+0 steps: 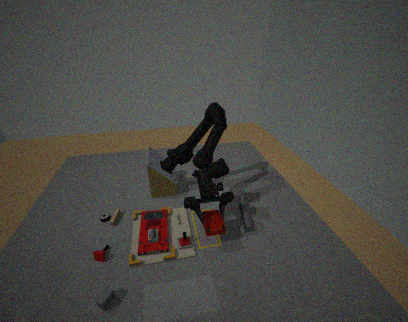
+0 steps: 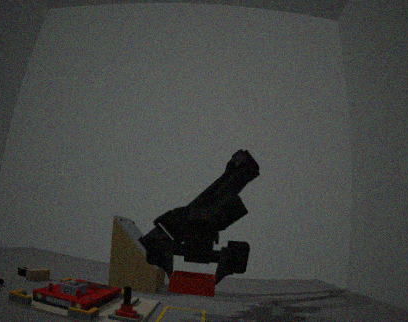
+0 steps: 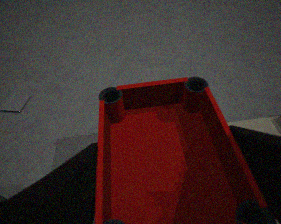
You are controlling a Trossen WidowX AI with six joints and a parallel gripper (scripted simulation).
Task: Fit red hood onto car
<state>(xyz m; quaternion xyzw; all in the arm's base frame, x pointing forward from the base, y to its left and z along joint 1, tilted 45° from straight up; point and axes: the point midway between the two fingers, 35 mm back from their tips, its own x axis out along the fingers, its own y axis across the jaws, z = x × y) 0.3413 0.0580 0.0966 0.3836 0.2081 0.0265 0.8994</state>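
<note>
The red hood is 1 cm behind my gripper tip and 1 cm below it. Also, from my gripper tip: tan block (21 cm behind, 36 cm to the right, 7 cm below); wheel (23 cm behind, 40 cm to the right, 8 cm below).
</note>
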